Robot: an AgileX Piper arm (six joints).
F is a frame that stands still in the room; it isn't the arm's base.
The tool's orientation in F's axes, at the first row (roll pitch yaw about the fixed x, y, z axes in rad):
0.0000, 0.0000, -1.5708
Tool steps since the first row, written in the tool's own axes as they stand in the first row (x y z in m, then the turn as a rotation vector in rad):
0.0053, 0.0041, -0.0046, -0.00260, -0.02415, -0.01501
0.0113, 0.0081, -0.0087, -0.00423, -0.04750, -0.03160
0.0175, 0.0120, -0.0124, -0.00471, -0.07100, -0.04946
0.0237, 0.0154, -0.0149, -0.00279, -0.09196, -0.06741
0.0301, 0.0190, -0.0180, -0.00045, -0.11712, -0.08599
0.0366, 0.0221, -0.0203, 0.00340, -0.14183, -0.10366
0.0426, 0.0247, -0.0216, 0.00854, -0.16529, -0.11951
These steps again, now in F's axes. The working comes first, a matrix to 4 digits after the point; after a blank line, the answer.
The tool's axes in the first row as the columns of a matrix, in F's axes (used below as rounded here):
0.0000, 1.0000, 0.0000
-1.0000, 0.0000, 0.0000
0.0000, 0.0000, 1.0000

0.0041, -0.0053, -0.0046, -0.02415, 0.00260, -0.01501
0.0081, -0.0113, -0.0087, -0.04750, 0.00423, -0.03160
0.0120, -0.0175, -0.0124, -0.07100, 0.00471, -0.04946
0.0154, -0.0237, -0.0149, -0.09196, 0.00279, -0.06741
0.0190, -0.0301, -0.0180, -0.11712, 0.00045, -0.08599
0.0221, -0.0366, -0.0203, -0.14183, -0.00340, -0.10366
0.0247, -0.0426, -0.0216, -0.16529, -0.00854, -0.11951

